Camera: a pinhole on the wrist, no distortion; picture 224 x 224 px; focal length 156.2 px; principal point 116.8 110.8 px. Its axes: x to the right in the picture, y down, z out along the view. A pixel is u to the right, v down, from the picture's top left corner.
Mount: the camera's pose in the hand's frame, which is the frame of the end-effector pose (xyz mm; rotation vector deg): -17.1 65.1 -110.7 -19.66 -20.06 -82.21
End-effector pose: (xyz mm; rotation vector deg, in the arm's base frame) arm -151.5 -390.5 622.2 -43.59 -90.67 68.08
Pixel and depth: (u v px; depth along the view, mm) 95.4 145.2 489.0
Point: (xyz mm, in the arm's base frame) -480.3 -314.5 304.0
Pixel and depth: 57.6 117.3 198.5
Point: -193.1 -350.5 406.6
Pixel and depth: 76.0 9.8 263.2
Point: -196.0 -528.8 341.5
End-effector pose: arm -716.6 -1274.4 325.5 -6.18 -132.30 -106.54
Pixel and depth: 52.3 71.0 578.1
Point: -459.0 -850.0 719.0
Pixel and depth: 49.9 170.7 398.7
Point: -769.2 -1024.2 700.5
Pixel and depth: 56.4 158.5 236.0
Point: -717.6 -1161.1 566.6
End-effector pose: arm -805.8 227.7 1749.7 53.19 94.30 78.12
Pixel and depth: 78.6 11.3 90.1
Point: -801.0 159.3 1879.5
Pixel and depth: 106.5 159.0 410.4
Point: -609.4 456.0 1987.9
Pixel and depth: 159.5 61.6 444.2
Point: -420.9 248.8 1862.2
